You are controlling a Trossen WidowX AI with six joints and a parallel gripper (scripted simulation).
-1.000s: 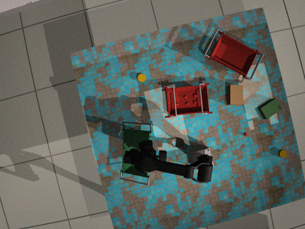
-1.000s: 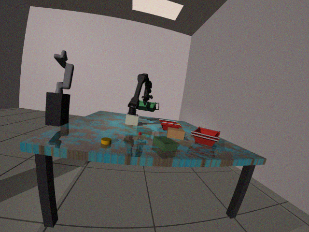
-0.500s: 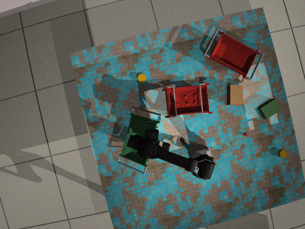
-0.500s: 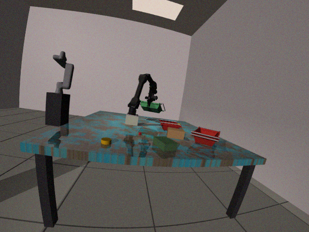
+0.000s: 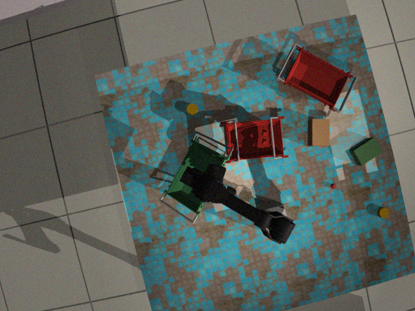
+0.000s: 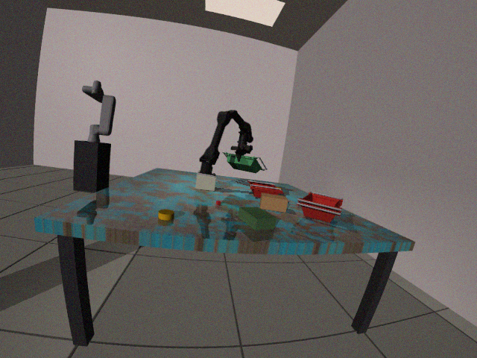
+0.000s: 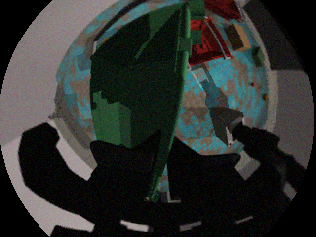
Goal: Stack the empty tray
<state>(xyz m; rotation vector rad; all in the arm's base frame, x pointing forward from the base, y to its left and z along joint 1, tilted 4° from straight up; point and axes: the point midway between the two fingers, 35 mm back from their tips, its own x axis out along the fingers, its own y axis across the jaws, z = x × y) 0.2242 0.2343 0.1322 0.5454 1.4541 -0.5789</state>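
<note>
Right now my gripper tip is 6 cm to the right of the green tray and 5 cm short of it. Round my gripper tip: tan box 53 cm to the right, 14 cm below, 10 cm ahead; small red cube 55 cm to the right, 17 cm below, 16 cm behind; green block 74 cm to the right, 15 cm below, 3 cm behind.
</note>
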